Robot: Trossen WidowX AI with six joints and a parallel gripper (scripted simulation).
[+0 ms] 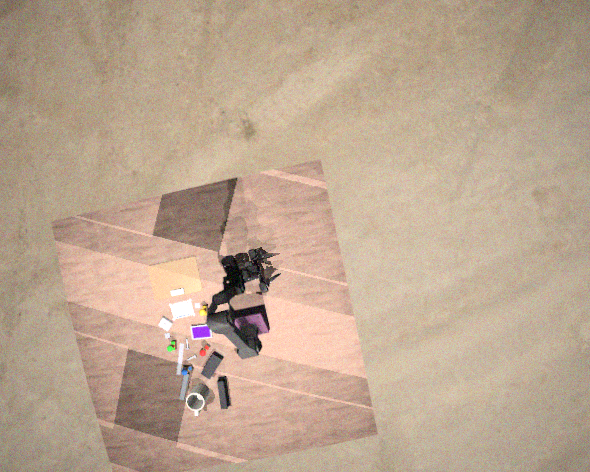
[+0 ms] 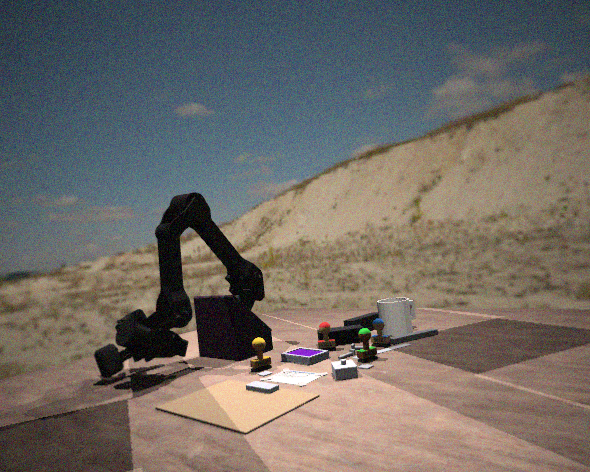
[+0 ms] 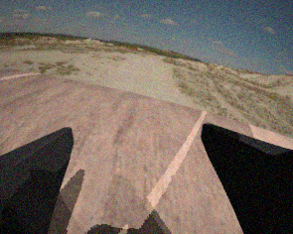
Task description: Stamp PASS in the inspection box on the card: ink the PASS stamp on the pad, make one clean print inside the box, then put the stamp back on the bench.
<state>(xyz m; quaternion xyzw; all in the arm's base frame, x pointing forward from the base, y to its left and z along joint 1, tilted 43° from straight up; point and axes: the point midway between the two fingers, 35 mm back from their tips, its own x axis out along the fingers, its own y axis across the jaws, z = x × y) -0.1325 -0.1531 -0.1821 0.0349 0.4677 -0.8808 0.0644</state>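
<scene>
Now: gripper tip 54 cm short of the green-knobbed PASS stamp, 28 cm to the right of it and 4 cm above it. Also, from my gripper tip: yellow-knobbed stamp 36 cm ahead, 14 cm to the left, 4 cm below; then purple ink pad 40 cm ahead, 24 cm to the left, 5 cm below; then cream card 47 cm ahead, 13 cm to the left, 6 cm below.
</scene>
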